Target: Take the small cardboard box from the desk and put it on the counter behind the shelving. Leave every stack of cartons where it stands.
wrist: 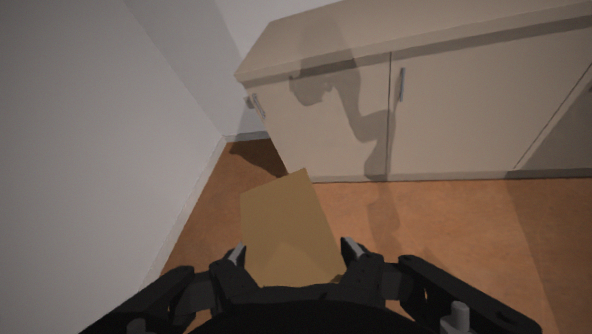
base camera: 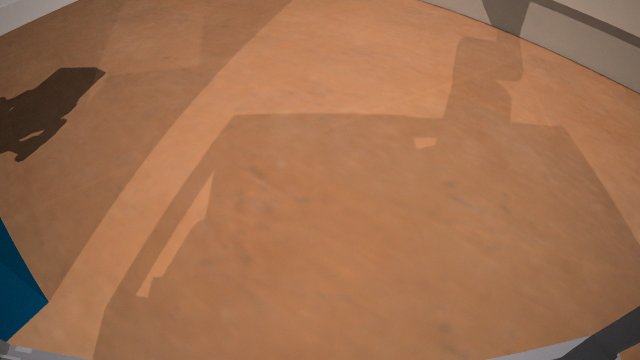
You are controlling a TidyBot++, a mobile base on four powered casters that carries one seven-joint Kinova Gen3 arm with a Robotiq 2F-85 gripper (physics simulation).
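Frame: origin at the arm's base, x back, y right, z up, level; centimetres.
Seen in the pictures: gripper, between the fingertips: (wrist: 295,252).
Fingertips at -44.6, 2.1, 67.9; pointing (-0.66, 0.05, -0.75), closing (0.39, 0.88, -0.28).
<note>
A point is followed by its place in that frame, as x, y, z.
The small cardboard box (wrist: 287,225) {-45.4, 2.6, 70.5} is between the two fingertips of my gripper (wrist: 295,252) {-44.6, 2.1, 67.9} in the wrist view. My gripper is shut on it and holds it above the floor, a little askew. The beige counter (wrist: 450,100) {-82.3, 76.4, 23.0} (base camera: 585,42) {-88.1, 78.3, -33.0} stands ahead, beyond the box in the wrist view, with its top at the upper edge; the box does not overlap the top there. In the base camera view the counter's lower front shows at the upper right. The desk, the shelving and the carton stacks do not show.
A grey wall (wrist: 100,150) {-166.7, -73.8, 36.5} runs along the left in the wrist view, with a gap of floor (wrist: 215,200) {-164.8, -50.2, -39.7} between it and the counter. A blue object (base camera: 17,295) {-21.7, -31.3, -35.4} is at the left edge of the base camera view. Shadows lie across the floor.
</note>
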